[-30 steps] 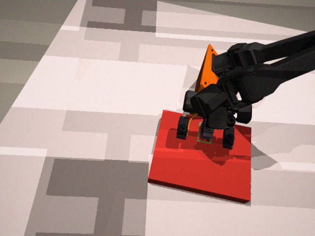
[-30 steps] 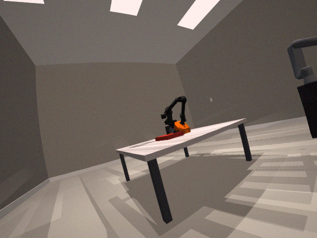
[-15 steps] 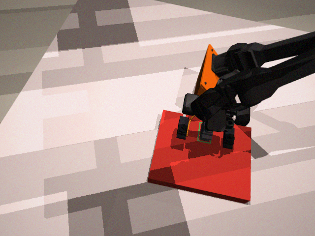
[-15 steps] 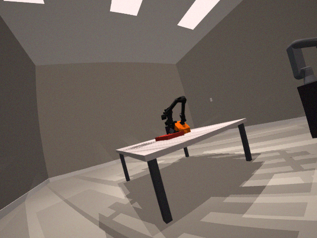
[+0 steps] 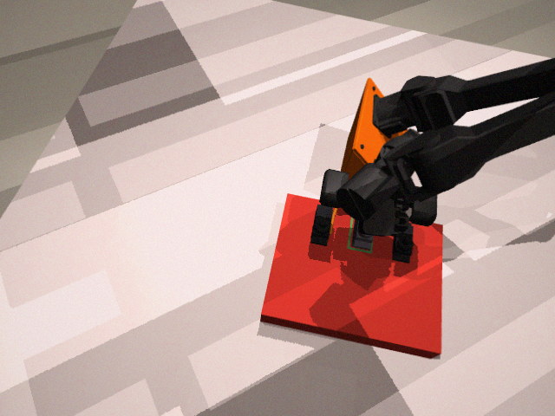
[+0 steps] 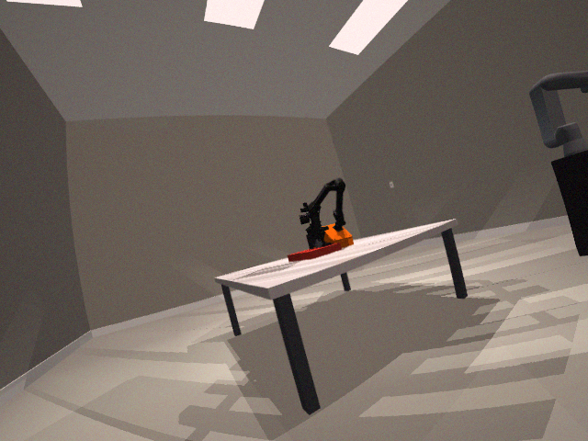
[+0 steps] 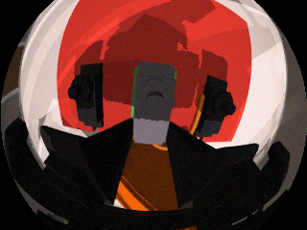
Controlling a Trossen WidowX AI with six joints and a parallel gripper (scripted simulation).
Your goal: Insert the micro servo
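Now: gripper tip 120 mm short of the red deck, 10 mm to the left of it and 50 mm above it.
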